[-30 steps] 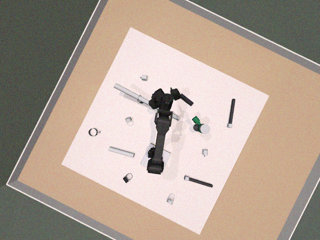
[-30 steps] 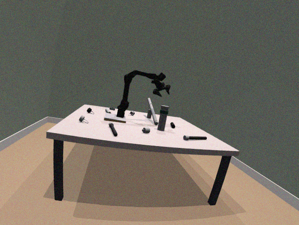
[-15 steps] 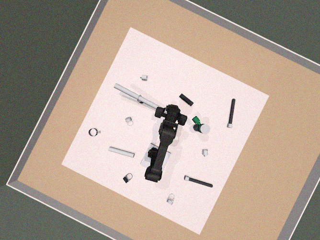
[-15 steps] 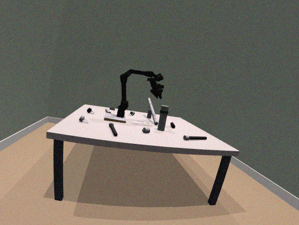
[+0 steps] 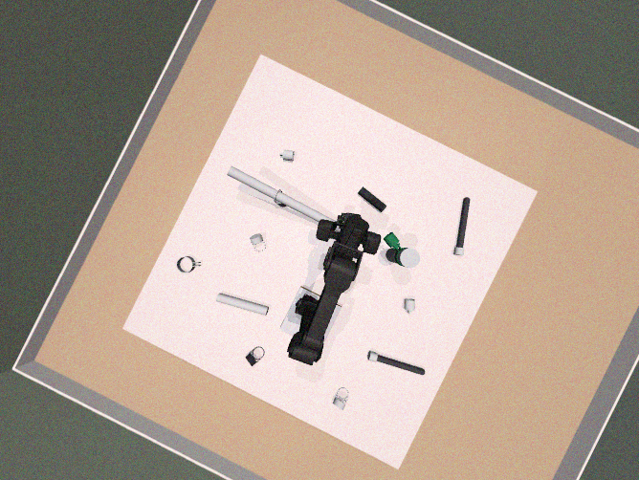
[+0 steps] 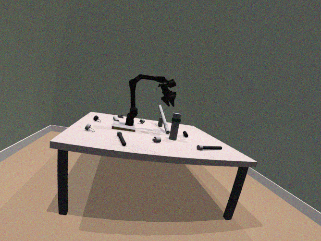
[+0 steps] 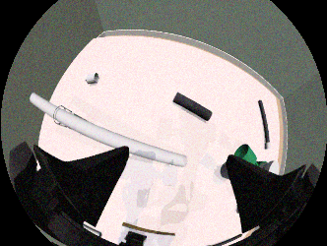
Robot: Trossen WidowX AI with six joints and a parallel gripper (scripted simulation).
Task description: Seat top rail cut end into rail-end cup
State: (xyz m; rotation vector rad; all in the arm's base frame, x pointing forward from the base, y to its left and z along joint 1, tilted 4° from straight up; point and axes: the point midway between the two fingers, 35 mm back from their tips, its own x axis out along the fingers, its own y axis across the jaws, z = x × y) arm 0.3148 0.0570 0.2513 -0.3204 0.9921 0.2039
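Right now my gripper tip is 50 mm short of the green rail-end cup, 160 mm to the left of it and 80 mm above it. Also, from my gripper tip: short grey pipe: 500 mm behind, 180 mm to the left, 220 mm below; then short dark cylinder: 170 mm ahead, 20 mm to the right, 220 mm below.
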